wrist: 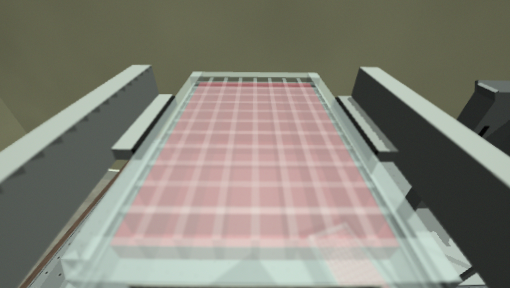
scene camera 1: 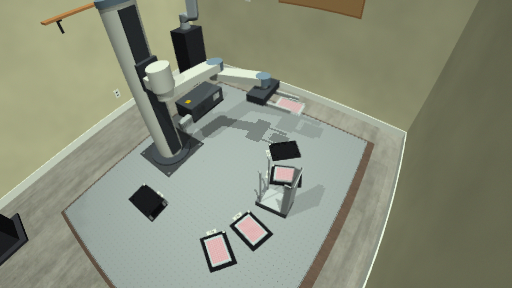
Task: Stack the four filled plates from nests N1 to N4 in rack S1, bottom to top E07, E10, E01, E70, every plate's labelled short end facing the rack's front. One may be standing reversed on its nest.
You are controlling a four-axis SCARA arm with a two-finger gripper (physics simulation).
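Frame: origin at the arm's base, x up, y back, z right, level; metres.
Seen in the pictures: gripper, between the fingertips: (wrist: 255, 85) (scene camera 1: 294, 105); arm's base, origin of its link: (scene camera 1: 171, 150).
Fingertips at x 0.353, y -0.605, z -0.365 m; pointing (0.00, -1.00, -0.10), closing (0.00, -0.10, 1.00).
Observation:
Offsets run from my fingertips to a thing's top centre. "pt": to the spot under its first point. Level surfaces: height alone.
My gripper (scene camera 1: 290, 104) (wrist: 255, 85) is shut on a clear plate with a pink grid filling @[dx -0.005, dy +0.024, dz +0.002 m] (scene camera 1: 292, 106) (wrist: 255, 175), holding it by its long sides, high above the back of the mat. Rack S1 @[dx -0.048, dy -0.105, dz +0.320 m] (scene camera 1: 289, 201) has upright posts and a pale base, and stands right of the mat's middle, nearer the camera than the gripper. One filled plate @[dx -0.314, dy -0.068, dz +0.150 m] (scene camera 1: 284, 173) sits on a black nest just behind the rack. Two more filled plates @[dx -0.314, dy -0.086, dz +0.497 m] (scene camera 1: 251, 229) @[dx -0.314, dy -0.024, dz +0.662 m] (scene camera 1: 218, 249) sit on black nests in front. A black nest @[dx -0.318, dy +0.024, dz +0.003 m] (scene camera 1: 285, 150) behind the rack has no plate. Plate labels cannot be read.
A black block-like fixture @[dx -0.270, dy +0.412, dz +0.698 m] (scene camera 1: 148, 201) lies at the left on the grey perforated mat @[dx -0.340 m] (scene camera 1: 190, 200). A dark box @[pt dx -0.225, dy +0.650, dz +0.019 m] (scene camera 1: 200, 101) with a yellow mark stands beside the arm's column (scene camera 1: 131, 75). A black pedestal (scene camera 1: 188, 47) stands behind, near the wall.

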